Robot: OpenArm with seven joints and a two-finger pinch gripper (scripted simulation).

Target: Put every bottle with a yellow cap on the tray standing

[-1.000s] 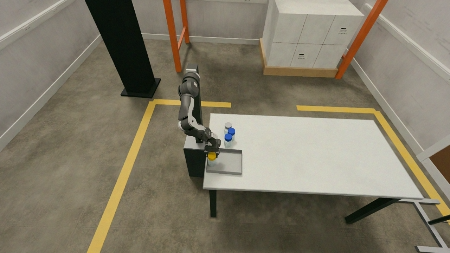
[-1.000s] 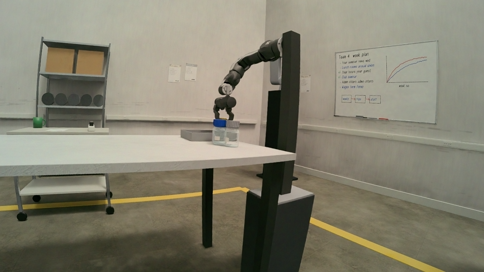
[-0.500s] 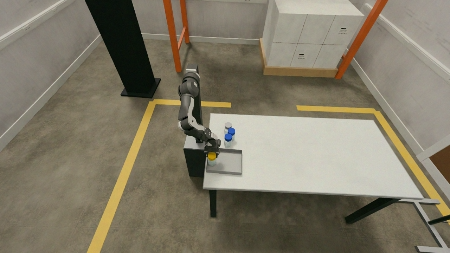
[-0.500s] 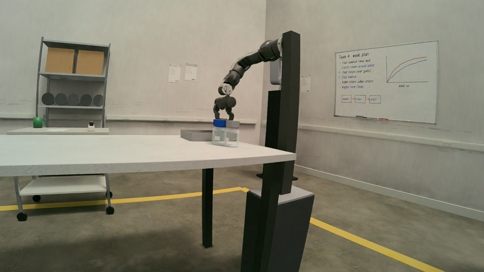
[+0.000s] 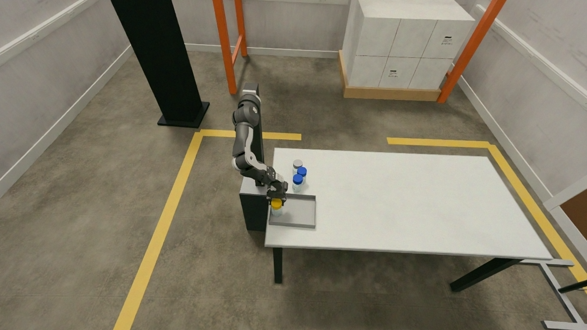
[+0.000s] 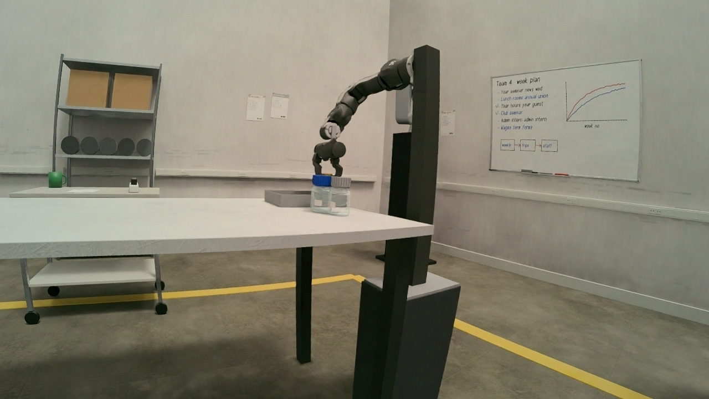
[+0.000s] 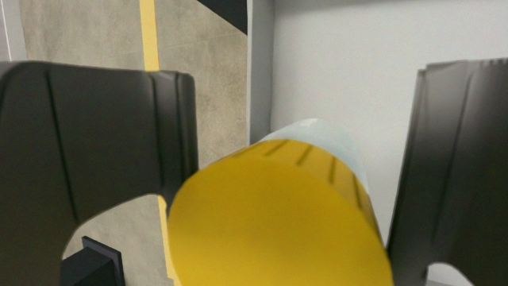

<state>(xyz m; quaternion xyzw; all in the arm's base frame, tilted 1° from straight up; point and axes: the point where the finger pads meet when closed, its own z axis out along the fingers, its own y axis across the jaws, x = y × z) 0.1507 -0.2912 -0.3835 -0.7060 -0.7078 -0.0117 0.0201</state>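
The yellow-capped bottle lies 50 mm below my hand and 20 mm to the right of it. Round my hand: grey tray (90 mm ahead, 80 mm below); then grey-capped bottle (260 mm to the left, 90 mm ahead, 50 mm below).
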